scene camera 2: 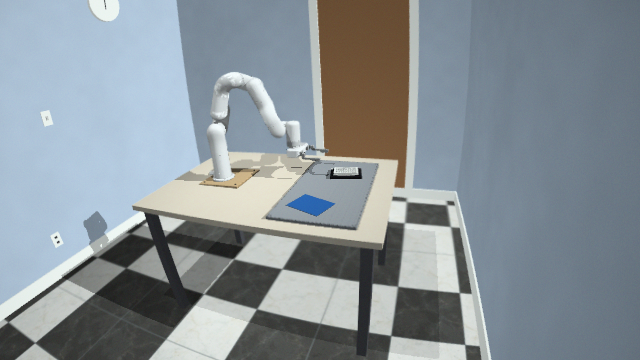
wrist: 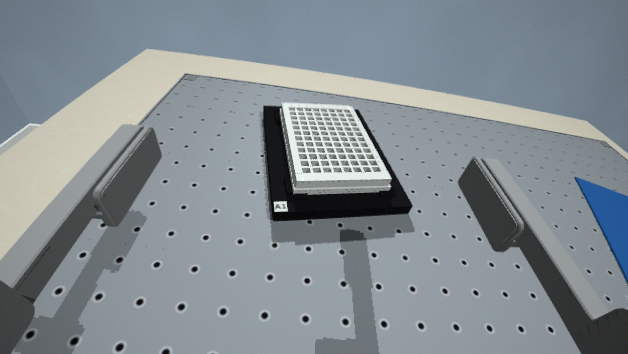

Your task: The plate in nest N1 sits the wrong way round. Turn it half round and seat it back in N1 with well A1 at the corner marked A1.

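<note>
A white well plate (scene camera 2: 346,171) (wrist: 336,145) sits in the black nest (scene camera 2: 353,177) (wrist: 340,205), flat as far as I can tell. A small A1 label (wrist: 280,206) is on the nest's near left corner in the wrist view. Which corner of the plate holds well A1 cannot be made out. My gripper (scene camera 2: 324,154) (wrist: 310,187) is open with nothing between its fingers. In the wrist view its fingers stand wide to the left and right of the nest. In the scene view it is above the board's back left edge, apart from the plate.
The nest stands on a grey perforated board (scene camera 2: 340,200) (wrist: 220,290) on the beige table (scene camera 2: 215,205) (wrist: 350,84). A blue square (scene camera 2: 310,205) (wrist: 607,215) lies on the board, toward its front in the scene view. The arm stands on a wooden base plate (scene camera 2: 242,179).
</note>
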